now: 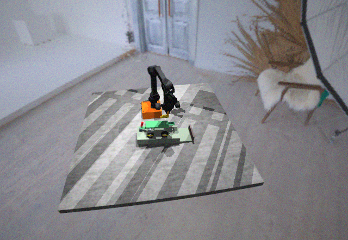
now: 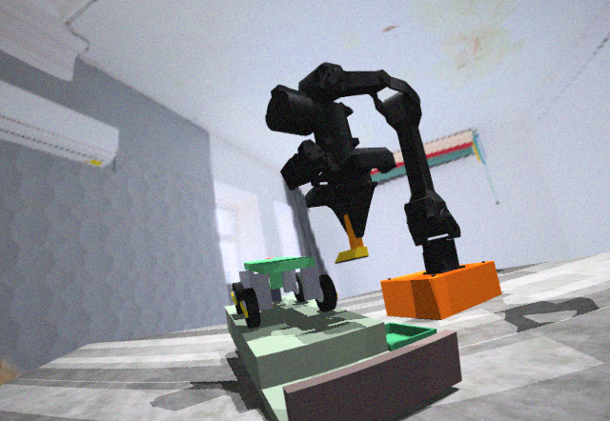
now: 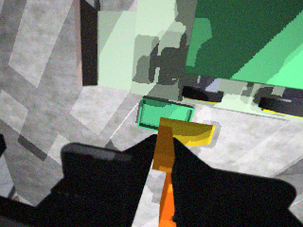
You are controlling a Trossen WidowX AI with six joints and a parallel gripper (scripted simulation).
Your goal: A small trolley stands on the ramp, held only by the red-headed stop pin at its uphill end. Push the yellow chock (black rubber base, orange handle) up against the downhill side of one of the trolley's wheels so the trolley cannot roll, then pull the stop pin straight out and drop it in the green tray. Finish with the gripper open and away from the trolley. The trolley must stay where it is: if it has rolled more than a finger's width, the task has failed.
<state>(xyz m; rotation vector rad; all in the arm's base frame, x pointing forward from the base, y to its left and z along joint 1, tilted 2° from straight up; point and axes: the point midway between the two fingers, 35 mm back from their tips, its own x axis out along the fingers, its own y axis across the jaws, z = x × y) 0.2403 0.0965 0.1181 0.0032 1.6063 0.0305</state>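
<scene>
The red-headed stop pin is 80 mm ahead of my gripper tip, 210 mm to the right of it and 30 mm below it. From my gripper tip the other things lie so: pale green ramp (100 mm ahead, 90 mm to the right, 110 mm below); then trolley (100 mm ahead, 100 mm to the right, 50 mm below); then yellow chock (20 mm to the right, 10 mm below).
</scene>
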